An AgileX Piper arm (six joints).
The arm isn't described. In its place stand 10 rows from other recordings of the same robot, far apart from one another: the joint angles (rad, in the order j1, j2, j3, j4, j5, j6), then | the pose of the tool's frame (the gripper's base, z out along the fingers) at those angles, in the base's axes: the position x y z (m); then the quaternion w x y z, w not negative.
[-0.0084 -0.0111 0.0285 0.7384 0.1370 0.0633] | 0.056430 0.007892 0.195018 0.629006 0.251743 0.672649 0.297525
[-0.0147 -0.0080 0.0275 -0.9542 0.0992 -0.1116] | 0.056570 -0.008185 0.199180 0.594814 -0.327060 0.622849 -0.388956
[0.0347 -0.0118 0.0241 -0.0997 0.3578 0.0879] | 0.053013 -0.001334 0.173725 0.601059 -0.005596 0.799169 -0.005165
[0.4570 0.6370 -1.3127 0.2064 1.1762 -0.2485] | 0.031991 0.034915 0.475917 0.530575 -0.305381 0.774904 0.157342
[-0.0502 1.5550 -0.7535 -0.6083 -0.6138 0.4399] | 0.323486 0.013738 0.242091 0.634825 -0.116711 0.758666 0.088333
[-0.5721 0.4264 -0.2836 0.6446 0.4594 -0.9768] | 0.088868 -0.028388 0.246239 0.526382 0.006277 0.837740 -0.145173
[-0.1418 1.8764 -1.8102 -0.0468 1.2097 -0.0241] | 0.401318 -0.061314 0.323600 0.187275 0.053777 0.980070 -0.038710
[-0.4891 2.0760 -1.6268 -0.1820 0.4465 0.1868] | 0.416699 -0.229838 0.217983 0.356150 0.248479 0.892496 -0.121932
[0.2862 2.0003 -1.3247 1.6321 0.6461 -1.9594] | 0.402628 0.175490 0.205250 0.470078 -0.392200 0.743246 0.269798
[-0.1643 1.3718 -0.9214 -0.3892 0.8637 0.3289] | 0.248999 -0.067892 0.258095 0.180980 0.140338 0.961486 -0.151976
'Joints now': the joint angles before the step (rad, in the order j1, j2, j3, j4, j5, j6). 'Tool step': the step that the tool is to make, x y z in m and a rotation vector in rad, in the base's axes. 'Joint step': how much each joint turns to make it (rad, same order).
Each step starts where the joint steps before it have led.
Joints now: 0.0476, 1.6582, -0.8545, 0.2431, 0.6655, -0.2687
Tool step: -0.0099, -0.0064, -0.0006, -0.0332, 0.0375, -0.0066
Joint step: -0.0117, -0.0220, 0.0265, -0.0567, 0.0300, 0.0381
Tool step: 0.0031, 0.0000, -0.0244, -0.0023, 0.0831, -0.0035
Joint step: -0.0005, 0.0886, 0.0000, 0.0018, -0.0057, 0.0010
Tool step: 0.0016, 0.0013, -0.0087, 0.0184, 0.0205, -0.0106
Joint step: -0.0015, 0.0323, 0.0000, 0.0322, -0.0106, -0.0162
